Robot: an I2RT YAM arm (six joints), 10 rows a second.
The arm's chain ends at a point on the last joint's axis. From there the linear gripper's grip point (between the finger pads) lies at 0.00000 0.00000 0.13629 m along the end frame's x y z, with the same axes.
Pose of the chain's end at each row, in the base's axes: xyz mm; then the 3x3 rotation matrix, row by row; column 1 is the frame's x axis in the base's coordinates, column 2 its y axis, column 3 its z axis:
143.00 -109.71 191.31; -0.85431 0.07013 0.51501; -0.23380 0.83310 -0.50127; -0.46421 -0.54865 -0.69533
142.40 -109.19 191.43; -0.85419 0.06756 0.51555; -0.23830 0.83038 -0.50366; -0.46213 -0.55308 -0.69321
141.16 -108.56 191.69; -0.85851 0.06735 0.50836; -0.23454 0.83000 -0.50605; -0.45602 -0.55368 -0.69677
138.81 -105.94 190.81; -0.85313 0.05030 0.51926; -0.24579 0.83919 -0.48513; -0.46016 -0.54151 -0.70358
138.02 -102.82 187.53; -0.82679 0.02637 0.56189; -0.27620 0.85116 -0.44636; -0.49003 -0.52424 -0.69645
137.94 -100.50 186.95; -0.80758 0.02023 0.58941; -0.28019 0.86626 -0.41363; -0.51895 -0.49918 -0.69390
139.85 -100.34 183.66; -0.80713 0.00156 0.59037; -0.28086 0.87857 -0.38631; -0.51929 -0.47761 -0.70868
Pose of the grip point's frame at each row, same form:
213.19 -178.03 96.54; -0.85431 0.07013 0.51501; -0.23380 0.83310 -0.50127; -0.46421 -0.54865 -0.69533
212.66 -177.83 96.95; -0.85419 0.06756 0.51555; -0.23830 0.83038 -0.50366; -0.46213 -0.55308 -0.69321
210.44 -177.53 96.73; -0.85851 0.06735 0.50836; -0.23454 0.83000 -0.50605; -0.45602 -0.55368 -0.69677
209.58 -172.06 94.92; -0.85313 0.05030 0.51926; -0.24579 0.83919 -0.48513; -0.46016 -0.54151 -0.70358
214.60 -163.65 92.61; -0.82679 0.02637 0.56189; -0.27620 0.85116 -0.44636; -0.49003 -0.52424 -0.69645
218.27 -156.87 92.38; -0.80758 0.02023 0.58941; -0.28019 0.86626 -0.41363; -0.51895 -0.49918 -0.69390
220.31 -152.99 87.07; -0.80713 0.00156 0.59037; -0.28086 0.87857 -0.38631; -0.51929 -0.47761 -0.70868

